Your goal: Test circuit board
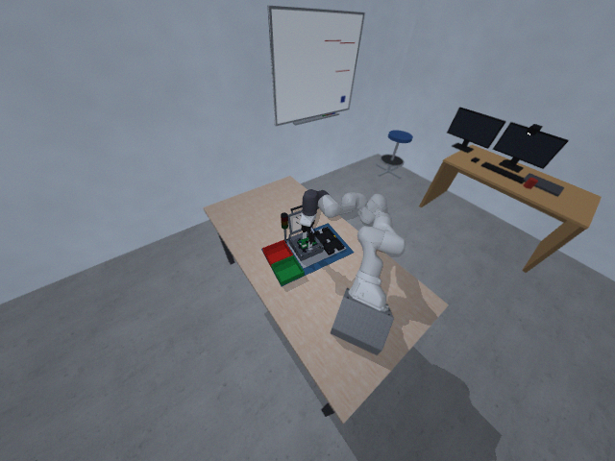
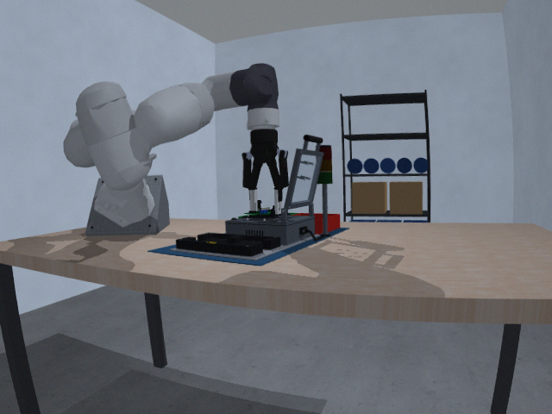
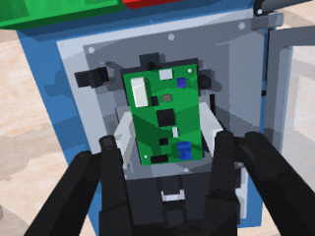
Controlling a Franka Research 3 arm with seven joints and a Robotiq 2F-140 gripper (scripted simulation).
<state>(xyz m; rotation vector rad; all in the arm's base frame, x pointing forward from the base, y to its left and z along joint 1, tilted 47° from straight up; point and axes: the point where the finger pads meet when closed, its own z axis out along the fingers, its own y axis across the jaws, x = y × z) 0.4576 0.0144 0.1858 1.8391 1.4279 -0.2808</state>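
Right now my hand is 2 cm above the green circuit board. The rest, counted from my hand: tester plate 1 cm ahead, 3 cm below; then tester lid 12 cm ahead, 4 cm to the right, 8 cm above; then black latch hook 4 cm behind, 8 cm to the left, 1 cm below.
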